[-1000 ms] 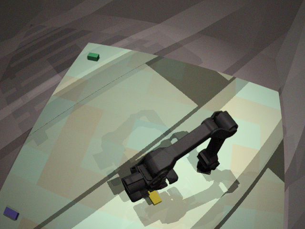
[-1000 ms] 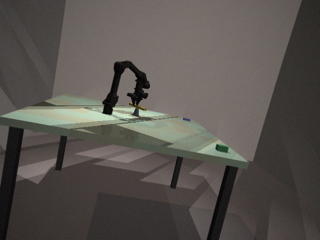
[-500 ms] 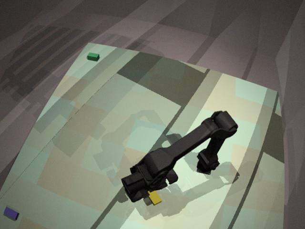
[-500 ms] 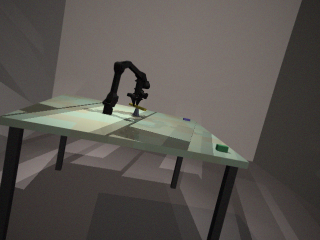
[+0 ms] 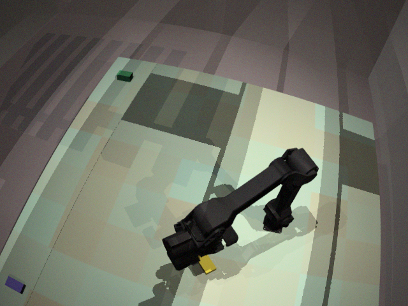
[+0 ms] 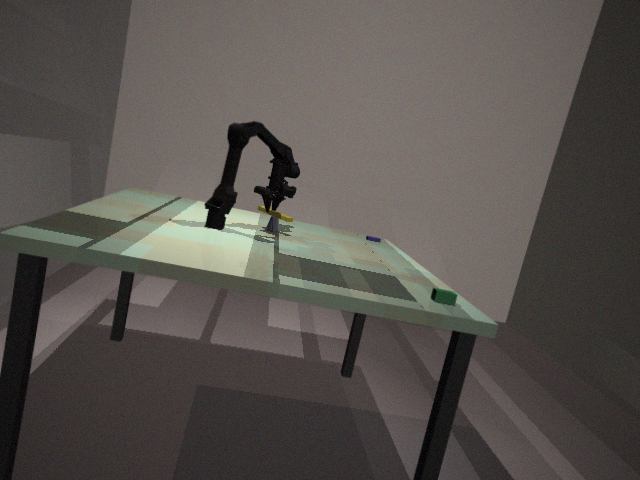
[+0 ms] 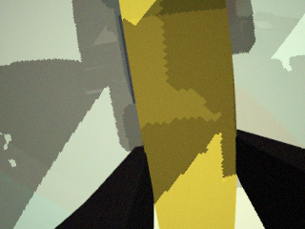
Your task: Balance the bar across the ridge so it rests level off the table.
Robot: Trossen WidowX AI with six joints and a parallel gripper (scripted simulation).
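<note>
The yellow bar lies 2 cm to the right of my gripper tip and 2 cm ahead of it. Round my gripper tip: green block 70 cm to the right, 54 cm ahead, 6 cm below; then purple block 54 cm ahead, 30 cm to the left, 6 cm below.
</note>
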